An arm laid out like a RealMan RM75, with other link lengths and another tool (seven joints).
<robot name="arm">
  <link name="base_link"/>
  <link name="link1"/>
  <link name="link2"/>
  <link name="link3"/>
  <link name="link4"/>
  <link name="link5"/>
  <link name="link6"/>
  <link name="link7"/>
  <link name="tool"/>
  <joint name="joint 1" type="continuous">
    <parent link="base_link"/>
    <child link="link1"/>
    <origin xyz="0 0 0.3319"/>
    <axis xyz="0 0 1"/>
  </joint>
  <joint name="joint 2" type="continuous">
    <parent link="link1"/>
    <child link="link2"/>
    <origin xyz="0 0 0" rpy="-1.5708 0 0"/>
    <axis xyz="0 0 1"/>
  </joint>
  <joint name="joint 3" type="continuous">
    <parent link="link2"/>
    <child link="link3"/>
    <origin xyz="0 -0.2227 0" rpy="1.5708 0 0"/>
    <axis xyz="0 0 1"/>
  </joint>
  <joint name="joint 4" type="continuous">
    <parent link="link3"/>
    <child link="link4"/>
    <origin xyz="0 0 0" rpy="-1.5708 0 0"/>
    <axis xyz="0 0 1"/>
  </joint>
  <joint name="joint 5" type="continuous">
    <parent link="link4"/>
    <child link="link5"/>
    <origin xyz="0 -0.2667 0" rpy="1.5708 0 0"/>
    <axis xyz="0 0 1"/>
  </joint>
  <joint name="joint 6" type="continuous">
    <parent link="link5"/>
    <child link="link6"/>
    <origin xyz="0 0 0" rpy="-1.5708 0 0"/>
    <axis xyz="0 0 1"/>
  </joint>
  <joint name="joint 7" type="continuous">
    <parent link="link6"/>
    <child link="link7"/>
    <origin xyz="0 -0.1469 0" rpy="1.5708 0 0"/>
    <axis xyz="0 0 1"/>
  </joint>
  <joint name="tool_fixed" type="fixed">
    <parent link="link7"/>
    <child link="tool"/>
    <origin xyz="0.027 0.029 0.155" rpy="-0.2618 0 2.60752"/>
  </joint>
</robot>
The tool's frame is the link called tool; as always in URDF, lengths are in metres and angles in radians. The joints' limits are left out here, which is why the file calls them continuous.
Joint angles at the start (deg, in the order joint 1, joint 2, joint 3, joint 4, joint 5, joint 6, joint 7):
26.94, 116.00, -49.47, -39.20, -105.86, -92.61, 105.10
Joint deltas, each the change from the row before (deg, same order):
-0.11, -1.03, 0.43, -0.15, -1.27, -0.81, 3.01
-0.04, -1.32, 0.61, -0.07, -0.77, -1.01, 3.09
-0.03, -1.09, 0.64, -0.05, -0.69, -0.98, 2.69
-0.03, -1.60, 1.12, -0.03, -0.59, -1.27, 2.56
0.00, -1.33, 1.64, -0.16, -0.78, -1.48, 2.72
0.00, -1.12, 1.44, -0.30, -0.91, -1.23, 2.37
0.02, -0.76, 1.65, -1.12, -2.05, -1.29, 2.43
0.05, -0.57, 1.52, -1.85, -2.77, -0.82, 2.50
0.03, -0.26, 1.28, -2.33, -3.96, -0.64, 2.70
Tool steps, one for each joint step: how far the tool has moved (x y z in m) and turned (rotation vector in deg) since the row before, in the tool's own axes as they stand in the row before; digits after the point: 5 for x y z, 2 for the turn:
-0.00344, 0.00334, -0.00871, 0.04, -2.12, 2.17
-0.00025, 0.00544, -0.01013, -0.20, -1.67, 2.29
0.00021, 0.00419, -0.00884, -0.15, -1.36, 2.08
0.00210, 0.00774, -0.01263, -0.58, -1.11, 1.88
0.00378, 0.00667, -0.01247, -0.55, -0.80, 2.18
0.00280, 0.00589, -0.01079, -0.58, -0.86, 1.76
0.00013, 0.00560, -0.01032, -0.73, -1.64, 1.23
-0.00178, 0.00824, -0.00914, -1.45, -2.31, 0.73
-0.00745, 0.00891, -0.00778, -1.84, -3.54, 0.69

